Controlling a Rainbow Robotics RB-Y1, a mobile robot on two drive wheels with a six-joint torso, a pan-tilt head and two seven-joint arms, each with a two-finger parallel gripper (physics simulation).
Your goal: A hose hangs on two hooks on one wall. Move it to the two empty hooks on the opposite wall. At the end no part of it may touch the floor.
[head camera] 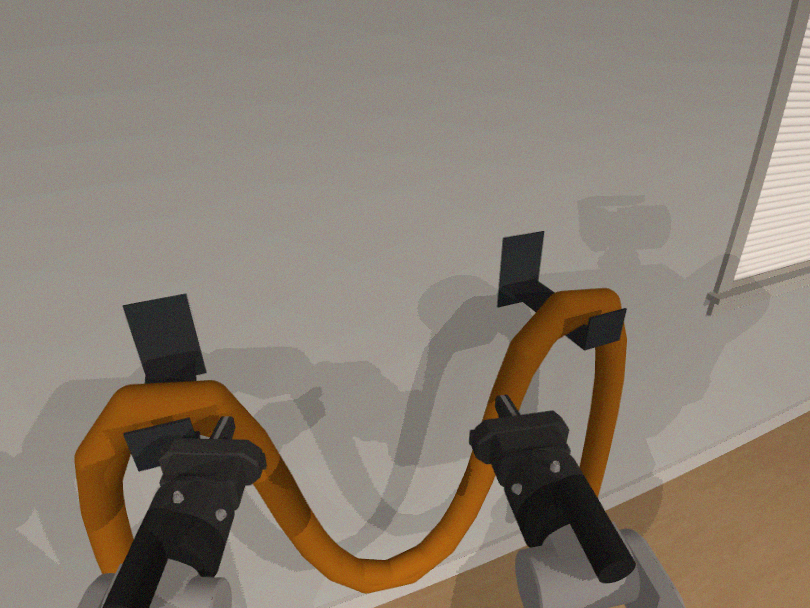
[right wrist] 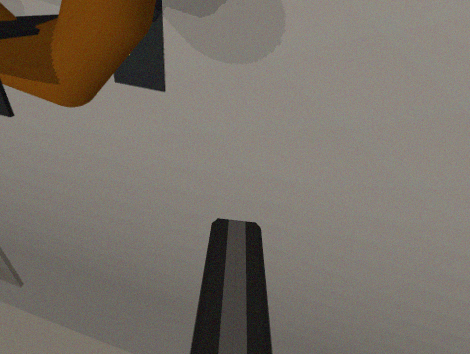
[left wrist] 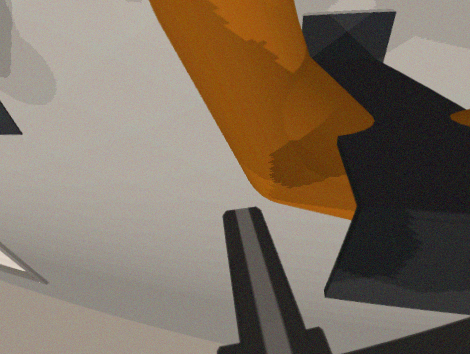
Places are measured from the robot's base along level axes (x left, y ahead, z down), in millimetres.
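Where they show: left gripper, between the fingertips: (head camera: 228,421) (left wrist: 241,221); right gripper, between the fingertips: (head camera: 501,400) (right wrist: 234,236).
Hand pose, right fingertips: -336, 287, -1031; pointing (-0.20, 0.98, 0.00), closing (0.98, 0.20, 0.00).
Note:
Things, the pixels of their top centre, and the offset from my right fingertips, as dx, dy, dz. "spot": a spot on its surface instead. Level surfaces: height alone.
- right hook, a spot on its surface: (right wrist: 145,62) (head camera: 515,255) spot: -241, +352, -33
- window with blinds, a spot on its surface: (head camera: 781,170) spot: -1098, +365, -146
- wooden floor, height of its surface: dz +1030
An orange hose (head camera: 386,574) (left wrist: 240,80) (right wrist: 100,45) hangs over two dark hooks on the wall, sagging between them, with its ends hanging down outside them. The left hook (head camera: 164,335) (left wrist: 400,250) and the right hook (head camera: 520,265) (right wrist: 145,62) each bear a bend of the hose. My left gripper (head camera: 224,426) (left wrist: 241,221) is shut and empty, in front of the hose beside the left hook's front plate. My right gripper (head camera: 503,402) (right wrist: 234,236) is shut and empty, in front of the hose below and left of the right hook. The hose's lower ends are hidden or cut off.
A window with blinds (head camera: 781,170) is in the wall at the right of the head view. The wooden floor (head camera: 732,497) meets the wall at the lower right. Shadows of the robot and hose fall on the wall.

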